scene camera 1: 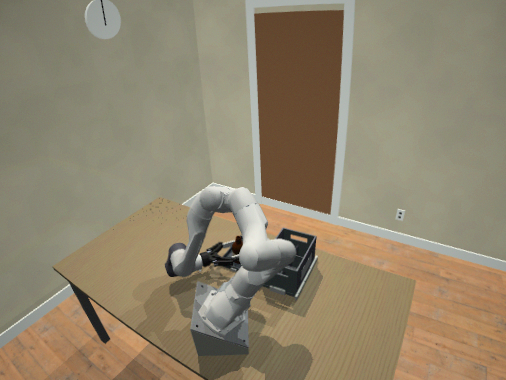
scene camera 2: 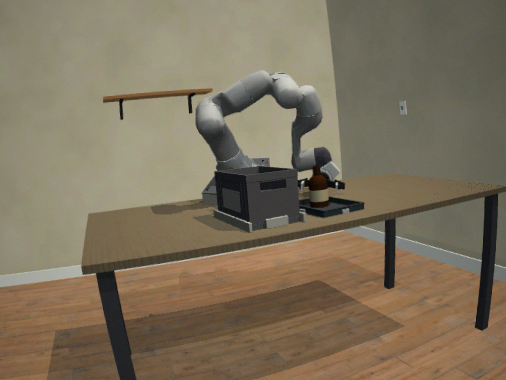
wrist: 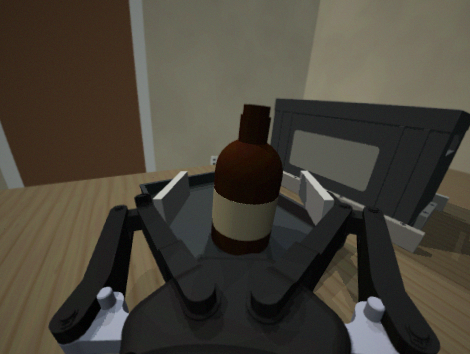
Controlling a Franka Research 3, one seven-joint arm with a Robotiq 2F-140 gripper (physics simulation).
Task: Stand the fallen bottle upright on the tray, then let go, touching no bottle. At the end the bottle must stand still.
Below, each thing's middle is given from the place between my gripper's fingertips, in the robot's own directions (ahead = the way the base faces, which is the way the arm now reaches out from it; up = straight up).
Scene:
The brown bottle (wrist: 248,173) lies 10 mm behind my hand and 10 mm above it. The rest, counted from my hand: pale base rail (wrist: 406,237): 180 mm to the right, 60 mm below.

